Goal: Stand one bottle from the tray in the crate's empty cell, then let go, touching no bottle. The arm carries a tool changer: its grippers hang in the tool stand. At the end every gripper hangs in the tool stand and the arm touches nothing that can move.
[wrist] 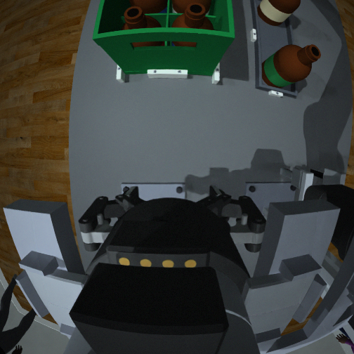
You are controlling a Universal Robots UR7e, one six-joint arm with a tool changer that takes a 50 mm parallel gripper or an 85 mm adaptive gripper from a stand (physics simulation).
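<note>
The green crate (165, 55) is at the top of the wrist view, cut off by the edge. Brown bottles stand in it, among them a front left bottle (135, 17) and a front right bottle (195, 15); the empty cell does not show. The grey tray (258, 65) at the upper right bears a green-banded bottle (292, 65) and a cream-banded bottle (280, 9). My black adaptive gripper (172, 193) is on the arm, open, its linkages spread and nothing seen between them. It is between two light grey uprights of the tool stand (35, 235), away from crate and tray.
Another gripper (305, 182), black-bodied with light fingers, is at the right in the stand. Flat grey plates (155, 190) (270, 189) lie beyond my gripper. White brackets (167, 74) border the crate. Wooden floor (35, 115) shows left of the grey table (170, 125).
</note>
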